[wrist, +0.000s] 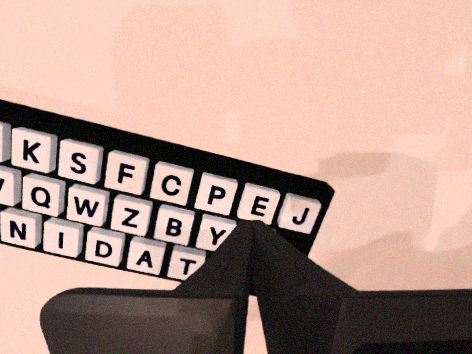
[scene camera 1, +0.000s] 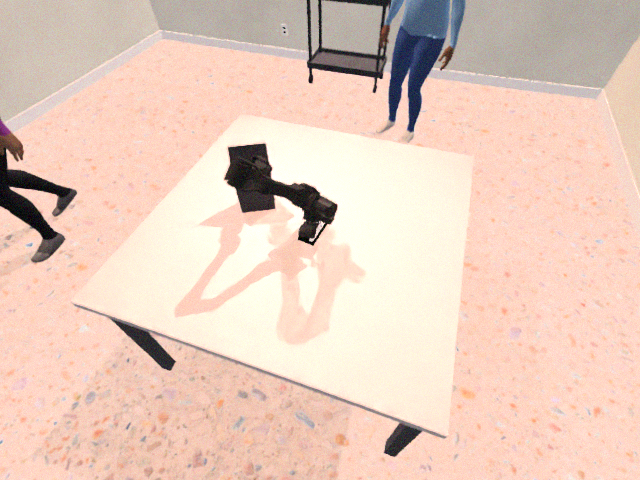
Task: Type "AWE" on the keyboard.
Note:
I see my gripper (wrist: 250,229), an e key (wrist: 257,202) and a w key (wrist: 89,205).

